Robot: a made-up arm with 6 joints. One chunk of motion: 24 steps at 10 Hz.
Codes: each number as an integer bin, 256 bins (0 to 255) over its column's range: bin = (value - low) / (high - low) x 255, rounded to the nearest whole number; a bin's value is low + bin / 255 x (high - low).
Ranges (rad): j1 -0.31..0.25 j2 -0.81..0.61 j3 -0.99..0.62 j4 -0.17..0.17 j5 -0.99..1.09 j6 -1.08..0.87
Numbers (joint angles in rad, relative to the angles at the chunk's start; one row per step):
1: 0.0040 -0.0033 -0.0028 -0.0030 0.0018 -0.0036
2: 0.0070 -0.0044 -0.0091 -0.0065 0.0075 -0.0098
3: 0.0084 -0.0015 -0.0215 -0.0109 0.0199 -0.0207
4: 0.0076 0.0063 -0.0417 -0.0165 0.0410 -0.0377
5: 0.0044 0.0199 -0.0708 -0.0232 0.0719 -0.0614
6: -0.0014 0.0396 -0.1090 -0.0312 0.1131 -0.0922
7: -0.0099 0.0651 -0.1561 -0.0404 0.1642 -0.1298
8: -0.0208 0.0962 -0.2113 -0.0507 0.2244 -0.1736
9: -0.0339 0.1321 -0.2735 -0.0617 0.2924 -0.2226
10: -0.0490 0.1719 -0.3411 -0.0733 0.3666 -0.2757
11: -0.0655 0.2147 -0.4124 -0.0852 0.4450 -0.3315
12: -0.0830 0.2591 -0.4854 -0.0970 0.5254 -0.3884
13: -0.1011 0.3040 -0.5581 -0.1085 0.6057 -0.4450
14: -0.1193 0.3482 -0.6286 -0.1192 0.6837 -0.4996
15: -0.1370 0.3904 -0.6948 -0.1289 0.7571 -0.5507
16: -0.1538 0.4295 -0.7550 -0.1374 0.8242 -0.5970
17: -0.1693 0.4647 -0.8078 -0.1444 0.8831 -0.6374
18: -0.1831 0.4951 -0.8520 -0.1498 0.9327 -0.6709
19: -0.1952 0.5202 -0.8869 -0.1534 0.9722 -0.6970
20: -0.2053 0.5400 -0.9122 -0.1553 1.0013 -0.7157
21: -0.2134 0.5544 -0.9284 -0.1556 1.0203 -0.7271
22: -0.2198 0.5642 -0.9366 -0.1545 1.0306 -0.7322
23: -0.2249 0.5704 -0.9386 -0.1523 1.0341 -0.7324
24: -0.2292 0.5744 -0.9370 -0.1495 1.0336 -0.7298
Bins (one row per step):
1: 143 145 156 125 122 141
2: 144 145 155 123 122 140
3: 145 145 153 119 124 139
4: 145 147 150 115 126 136
5: 143 149 146 110 130 133
6: 141 153 140 104 135 129
7: 137 157 132 97 142 124
8: 132 163 123 89 149 119
9: 126 169 113 81 157 112
10: 119 176 103 73 166 105
11: 111 184 91 64 176 98
12: 103 192 80 55 186 90
13: 95 200 68 46 196 83
14: 87 208 57 38 205 76
15: 79 216 47 31 214 69
16: 71 223 37 24 222 63
17: 64 229 29 19 230 58
18: 58 234 22 15 236 53
19: 52 239 16 12 241 50
20: 48 242 12 11 244 48
21: 44 245 10 11 246 46
22: 41 247 8 12 248 45
23: 39 248 8 13 248 45
24: 37 249 8 15 248 46

